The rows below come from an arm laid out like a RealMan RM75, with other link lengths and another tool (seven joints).
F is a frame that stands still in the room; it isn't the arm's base.
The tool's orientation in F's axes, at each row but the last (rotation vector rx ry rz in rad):
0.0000 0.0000 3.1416
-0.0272 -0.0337 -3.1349
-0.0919 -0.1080 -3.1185
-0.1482 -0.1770 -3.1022
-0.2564 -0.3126 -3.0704
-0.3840 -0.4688 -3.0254
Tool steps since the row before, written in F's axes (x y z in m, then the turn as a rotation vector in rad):
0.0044 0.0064 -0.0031 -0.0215 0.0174 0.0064
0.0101 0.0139 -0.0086 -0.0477 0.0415 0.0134
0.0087 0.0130 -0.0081 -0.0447 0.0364 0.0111
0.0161 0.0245 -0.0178 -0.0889 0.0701 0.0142
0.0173 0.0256 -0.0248 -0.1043 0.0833 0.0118
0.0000 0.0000 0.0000 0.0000 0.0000 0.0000
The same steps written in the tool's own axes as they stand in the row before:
-0.0044 -0.0064 -0.0031 0.0215 -0.0174 0.0064
-0.0103 -0.0140 -0.0081 0.0477 -0.0415 0.0135
-0.0094 -0.0133 -0.0067 0.0446 -0.0365 0.0110
-0.0184 -0.0257 -0.0133 0.0881 -0.0712 0.0138
-0.0219 -0.0289 -0.0160 0.1025 -0.0856 0.0117
0.0000 0.0000 0.0000 0.0000 0.0000 0.0000

